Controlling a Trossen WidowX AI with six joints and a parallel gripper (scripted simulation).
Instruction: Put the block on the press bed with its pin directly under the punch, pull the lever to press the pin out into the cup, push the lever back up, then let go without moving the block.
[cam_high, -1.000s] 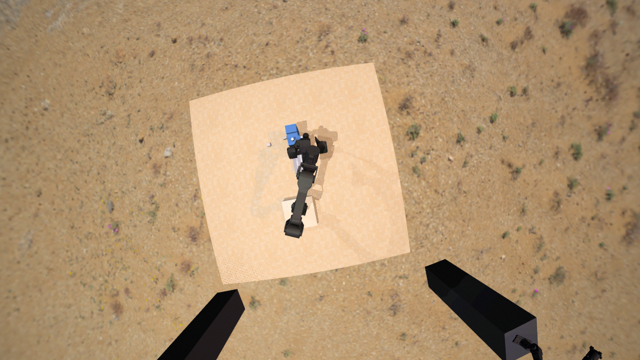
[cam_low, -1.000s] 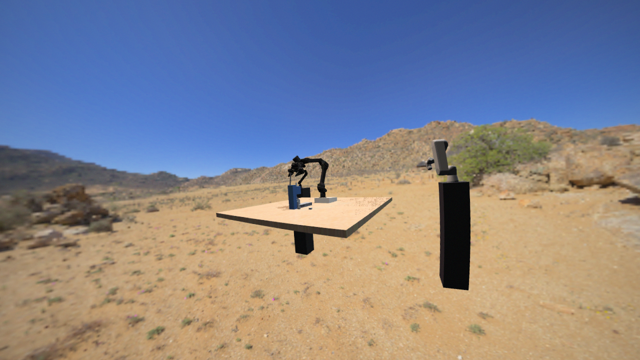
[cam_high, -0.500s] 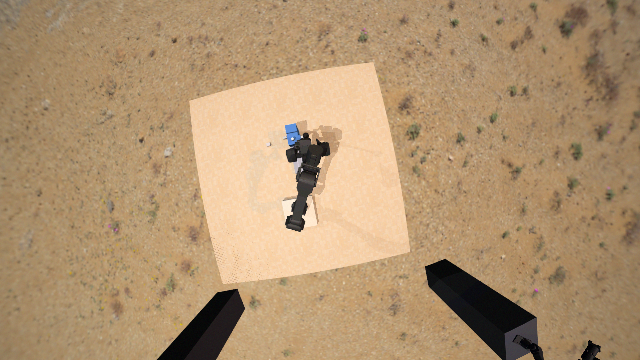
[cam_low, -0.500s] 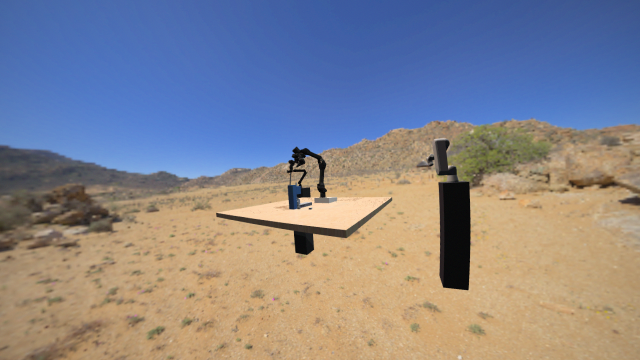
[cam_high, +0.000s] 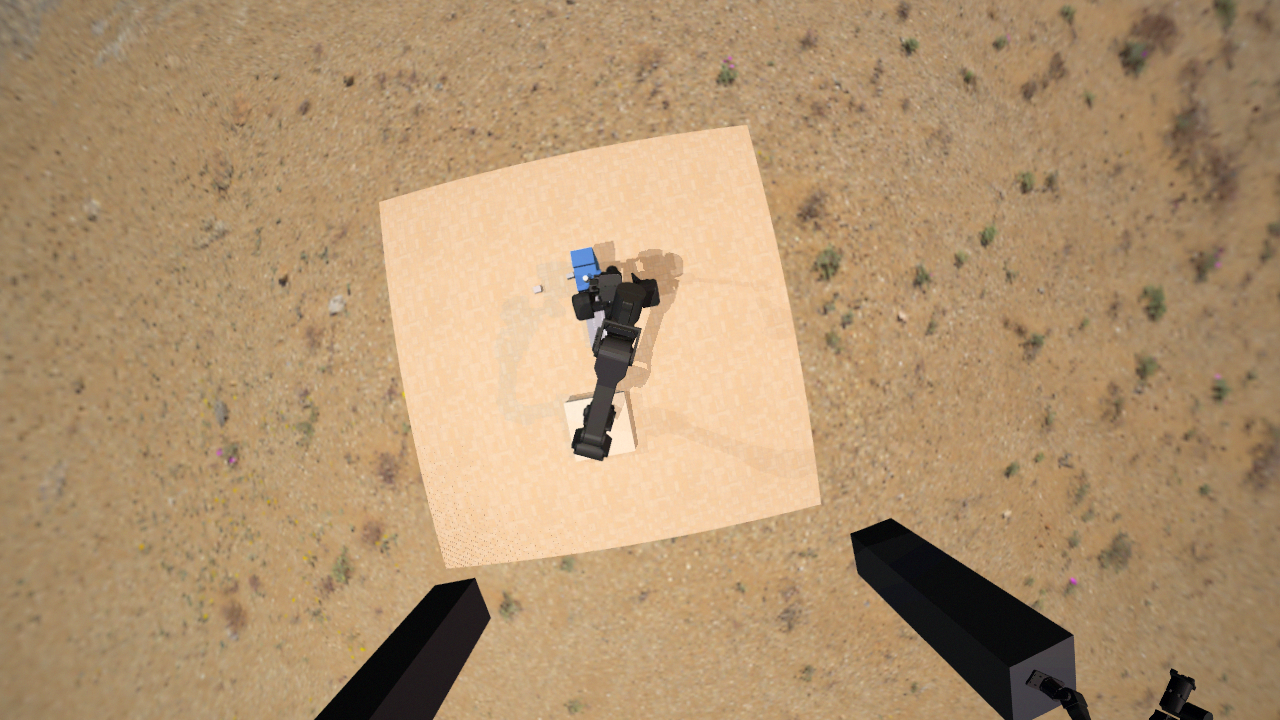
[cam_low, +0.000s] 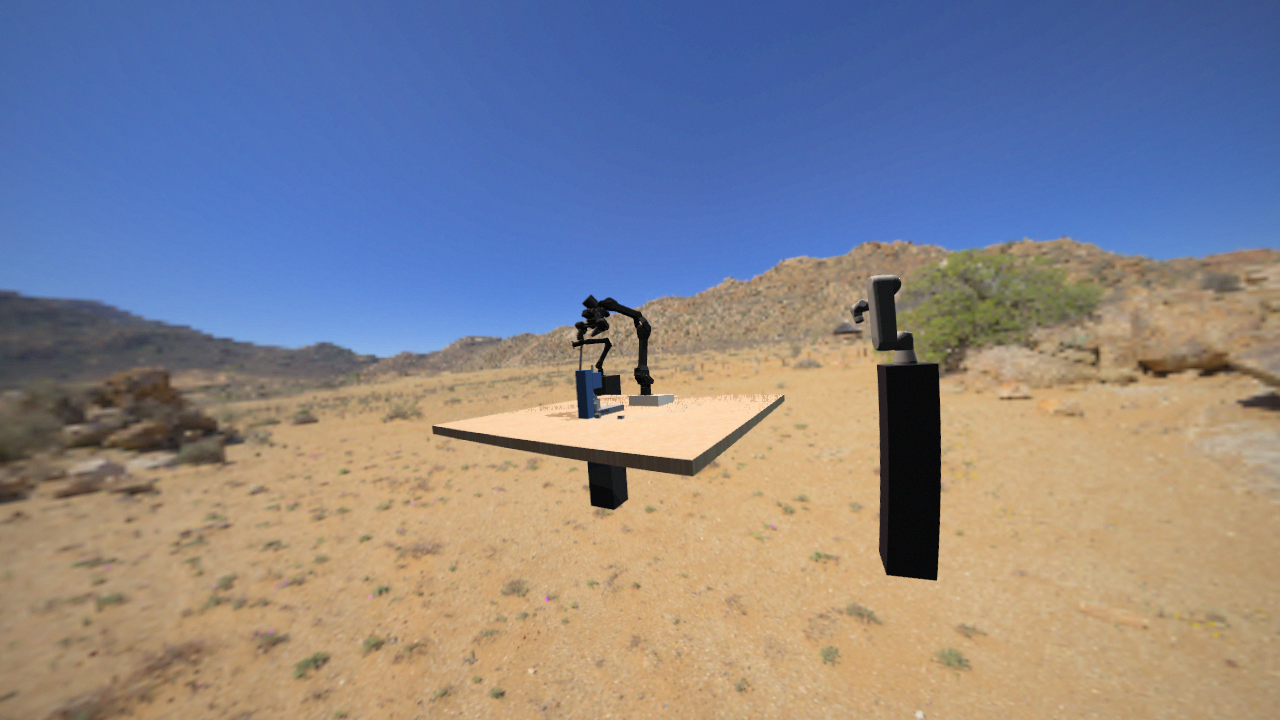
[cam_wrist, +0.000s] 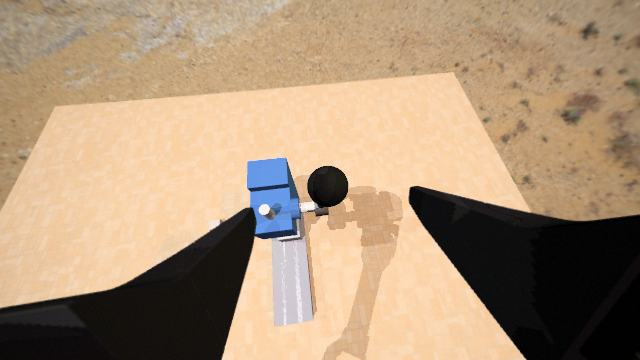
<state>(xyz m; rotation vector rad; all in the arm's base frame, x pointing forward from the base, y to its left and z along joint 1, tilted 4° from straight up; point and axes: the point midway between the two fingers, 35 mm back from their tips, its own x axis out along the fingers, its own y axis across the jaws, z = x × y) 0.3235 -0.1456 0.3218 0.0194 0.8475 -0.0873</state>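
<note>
The lever is 10 cm below my gripper tip, 3 cm ahead of it and 1 cm to the left of it. Also, from my gripper tip: punch ram (22 cm below, 7 cm to the left, 5 cm ahead).
</note>
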